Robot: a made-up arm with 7 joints. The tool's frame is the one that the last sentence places. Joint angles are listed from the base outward.
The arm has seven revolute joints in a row. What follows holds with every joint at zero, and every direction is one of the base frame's. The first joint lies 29 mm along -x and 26 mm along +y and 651 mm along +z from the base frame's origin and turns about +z. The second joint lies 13 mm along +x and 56 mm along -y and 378 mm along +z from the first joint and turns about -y. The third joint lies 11 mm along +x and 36 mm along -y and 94 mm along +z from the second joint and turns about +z. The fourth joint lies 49 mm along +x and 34 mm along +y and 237 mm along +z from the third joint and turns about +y. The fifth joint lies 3 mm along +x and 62 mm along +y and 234 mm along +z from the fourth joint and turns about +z. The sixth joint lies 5 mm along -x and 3 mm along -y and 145 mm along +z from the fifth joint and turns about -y. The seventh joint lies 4 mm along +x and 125 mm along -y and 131 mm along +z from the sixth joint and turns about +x. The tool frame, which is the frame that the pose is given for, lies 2 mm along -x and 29 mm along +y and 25 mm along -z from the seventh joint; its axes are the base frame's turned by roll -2.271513, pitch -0.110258 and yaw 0.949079 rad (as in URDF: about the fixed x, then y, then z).
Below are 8 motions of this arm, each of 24 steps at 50 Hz.
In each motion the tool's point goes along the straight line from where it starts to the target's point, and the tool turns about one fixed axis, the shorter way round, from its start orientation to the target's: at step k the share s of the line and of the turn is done. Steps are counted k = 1, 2, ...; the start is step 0. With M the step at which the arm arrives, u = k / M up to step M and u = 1 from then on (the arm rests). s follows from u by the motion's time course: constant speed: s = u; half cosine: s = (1 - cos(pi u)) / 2; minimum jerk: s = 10 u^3 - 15 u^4 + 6 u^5.
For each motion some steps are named. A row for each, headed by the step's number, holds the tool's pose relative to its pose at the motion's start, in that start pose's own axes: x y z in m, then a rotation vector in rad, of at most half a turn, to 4 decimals.
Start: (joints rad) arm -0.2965 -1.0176 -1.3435 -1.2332 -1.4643 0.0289 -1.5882
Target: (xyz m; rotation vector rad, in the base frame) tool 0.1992 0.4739 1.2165 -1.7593 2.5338 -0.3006
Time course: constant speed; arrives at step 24
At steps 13, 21, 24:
13: -0.0262 0.1262 0.0432 0.3244 -0.0977 -0.1466
21: -0.0424 0.2039 0.0698 0.5240 -0.1578 -0.2368
24: -0.0485 0.2330 0.0798 0.5989 -0.1804 -0.2706

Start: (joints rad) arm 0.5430 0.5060 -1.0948 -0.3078 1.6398 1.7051 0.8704
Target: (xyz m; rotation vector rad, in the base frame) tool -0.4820 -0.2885 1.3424 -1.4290 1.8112 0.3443
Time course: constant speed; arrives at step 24
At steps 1, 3, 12, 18, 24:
1: 0.0112 -0.0034 0.0111 0.0165 -0.0191 -0.0418
3: 0.0335 -0.0103 0.0333 0.0494 -0.0573 -0.1254
12: 0.1339 -0.0410 0.1331 0.1977 -0.2292 -0.5016
18: 0.2008 -0.0616 0.1996 0.2966 -0.3437 -0.7525
24: 0.2677 -0.0821 0.2661 0.3955 -0.4583 -1.0033

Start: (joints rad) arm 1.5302 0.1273 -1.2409 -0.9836 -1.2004 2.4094 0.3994
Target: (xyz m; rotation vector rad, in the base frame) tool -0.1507 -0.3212 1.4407 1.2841 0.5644 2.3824
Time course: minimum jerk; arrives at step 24
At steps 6, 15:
6: -0.0345 0.0108 0.0174 0.0532 0.0179 0.0590
15: -0.2418 0.0753 0.1220 0.3726 0.1250 0.4134

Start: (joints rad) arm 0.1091 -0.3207 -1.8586 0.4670 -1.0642 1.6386 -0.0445
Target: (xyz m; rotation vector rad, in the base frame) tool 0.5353 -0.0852 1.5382 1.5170 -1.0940 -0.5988
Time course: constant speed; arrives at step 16
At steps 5, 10, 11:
5: -0.0037 -0.0733 -0.0205 -0.1262 0.0253 0.0076
10: -0.0074 -0.1466 -0.0410 -0.2524 0.0506 0.0152
11: -0.0081 -0.1613 -0.0451 -0.2776 0.0556 0.0167

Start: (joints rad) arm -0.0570 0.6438 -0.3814 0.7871 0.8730 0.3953 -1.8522
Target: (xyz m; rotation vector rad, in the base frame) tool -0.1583 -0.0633 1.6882 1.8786 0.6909 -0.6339
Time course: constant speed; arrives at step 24
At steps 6, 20, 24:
6: 0.0146 -0.0552 -0.0222 -0.0619 -0.0878 -0.0063
20: 0.0488 -0.1839 -0.0741 -0.2063 -0.2928 -0.0210
24: 0.0586 -0.2207 -0.0889 -0.2476 -0.3513 -0.0252

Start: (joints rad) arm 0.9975 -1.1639 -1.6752 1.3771 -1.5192 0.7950 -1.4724
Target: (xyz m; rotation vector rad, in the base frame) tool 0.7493 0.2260 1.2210 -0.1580 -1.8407 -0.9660
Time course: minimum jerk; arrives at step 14
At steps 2, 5, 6, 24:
2: 0.0015 0.0012 0.0008 0.0084 -0.0017 0.0023
5: 0.0154 0.0122 0.0081 0.0892 -0.0181 0.0243
6: 0.0231 0.0183 0.0121 0.1332 -0.0271 0.0363
24: 0.0627 0.0496 0.0328 0.3620 -0.0736 0.0986

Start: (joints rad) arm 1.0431 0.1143 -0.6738 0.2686 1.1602 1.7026 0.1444
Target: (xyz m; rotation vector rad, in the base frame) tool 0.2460 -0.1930 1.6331 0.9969 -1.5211 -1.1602
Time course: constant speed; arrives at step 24
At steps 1, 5, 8, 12, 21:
1: -0.0013 -0.0061 -0.0036 0.0015 0.0267 -0.0314
5: -0.0066 -0.0303 -0.0181 0.0075 0.1335 -0.1570
8: -0.0106 -0.0485 -0.0289 0.0121 0.2136 -0.2512
12: -0.0159 -0.0727 -0.0434 0.0181 0.3204 -0.3769
21: -0.0279 -0.1273 -0.0759 0.0316 0.5607 -0.6595

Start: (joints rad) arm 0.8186 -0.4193 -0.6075 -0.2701 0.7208 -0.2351 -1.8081
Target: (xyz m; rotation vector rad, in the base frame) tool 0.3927 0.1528 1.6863 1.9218 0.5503 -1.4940
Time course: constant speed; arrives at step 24
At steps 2, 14, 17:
2: 0.0082 0.0020 0.0069 0.0864 -0.0066 0.0024
14: 0.0577 0.0140 0.0484 0.6051 -0.0463 0.0171
17: 0.0701 0.0170 0.0588 0.7347 -0.0562 0.0207

